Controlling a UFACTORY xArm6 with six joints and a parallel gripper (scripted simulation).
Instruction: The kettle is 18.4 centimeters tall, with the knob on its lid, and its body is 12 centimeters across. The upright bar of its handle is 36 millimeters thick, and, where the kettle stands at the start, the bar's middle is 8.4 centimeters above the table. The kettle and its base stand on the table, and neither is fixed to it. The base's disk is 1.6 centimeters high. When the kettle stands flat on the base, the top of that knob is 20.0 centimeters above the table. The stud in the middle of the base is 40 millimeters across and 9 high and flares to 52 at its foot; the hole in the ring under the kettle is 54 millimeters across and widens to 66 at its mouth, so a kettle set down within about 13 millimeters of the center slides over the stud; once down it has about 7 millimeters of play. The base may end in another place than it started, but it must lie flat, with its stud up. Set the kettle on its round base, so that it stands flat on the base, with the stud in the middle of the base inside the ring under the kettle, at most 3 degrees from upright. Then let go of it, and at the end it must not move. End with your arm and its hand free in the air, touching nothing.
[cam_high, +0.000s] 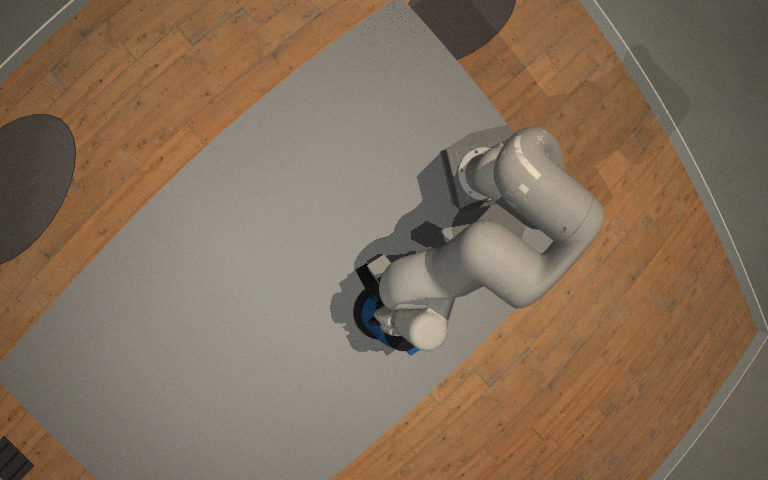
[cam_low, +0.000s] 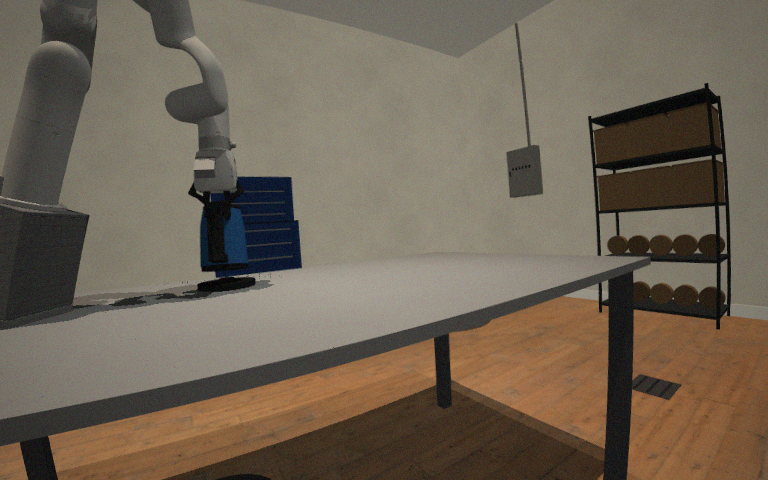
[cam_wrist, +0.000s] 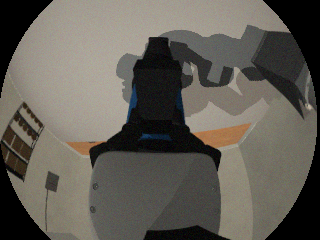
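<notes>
Right now the blue kettle is 1 cm ahead of my hand, 3 cm to the left of it and 5 cm below it. The rest, counted from my hand: round black base (3 cm ahead, 6 cm to the left, 18 cm below).
</notes>
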